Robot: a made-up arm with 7 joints.
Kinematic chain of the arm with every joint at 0, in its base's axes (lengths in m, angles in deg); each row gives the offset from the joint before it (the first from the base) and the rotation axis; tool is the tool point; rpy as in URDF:
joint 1: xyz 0 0 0 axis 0.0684 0.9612 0.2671
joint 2: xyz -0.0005 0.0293 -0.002 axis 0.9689 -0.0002 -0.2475
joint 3: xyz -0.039 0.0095 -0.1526 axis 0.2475 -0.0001 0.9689
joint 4: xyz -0.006 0 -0.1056 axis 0.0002 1 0
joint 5: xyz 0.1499 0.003 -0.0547 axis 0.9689 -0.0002 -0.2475
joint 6: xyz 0.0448 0 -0.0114 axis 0.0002 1 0
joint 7: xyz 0.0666 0 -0.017 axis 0.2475 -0.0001 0.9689
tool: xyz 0 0 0 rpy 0 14.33 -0.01
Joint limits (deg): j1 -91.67..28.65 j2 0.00..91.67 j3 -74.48..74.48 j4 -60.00..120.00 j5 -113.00..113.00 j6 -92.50..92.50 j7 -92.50..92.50
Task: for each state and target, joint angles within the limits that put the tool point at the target. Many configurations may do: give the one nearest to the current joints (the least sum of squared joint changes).
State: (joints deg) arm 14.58 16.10 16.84 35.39 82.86 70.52 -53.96
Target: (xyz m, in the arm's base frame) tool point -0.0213 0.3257 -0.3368
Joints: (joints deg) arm 15.54 23.39 20.23 28.93 85.08 73.64 -53.96
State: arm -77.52 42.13 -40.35 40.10 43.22 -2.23 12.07
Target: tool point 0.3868 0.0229 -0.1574
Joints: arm -56.40 49.20 -50.59 6.56 42.23 -13.26 12.07
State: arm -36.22 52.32 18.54 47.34 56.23 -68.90 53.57
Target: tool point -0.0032 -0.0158 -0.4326
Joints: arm 9.36 6.36 -15.27 41.91 60.25 -85.41 53.57
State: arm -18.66 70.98 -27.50 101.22 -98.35 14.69 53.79
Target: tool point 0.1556 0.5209 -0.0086
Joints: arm -40.02 91.67 -17.01 80.57 -105.56 47.17 53.79
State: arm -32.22 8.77 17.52 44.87 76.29 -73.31 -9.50
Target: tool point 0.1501 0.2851 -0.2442
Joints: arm -0.94 29.59 44.27 15.20 63.36 -88.09 -9.50
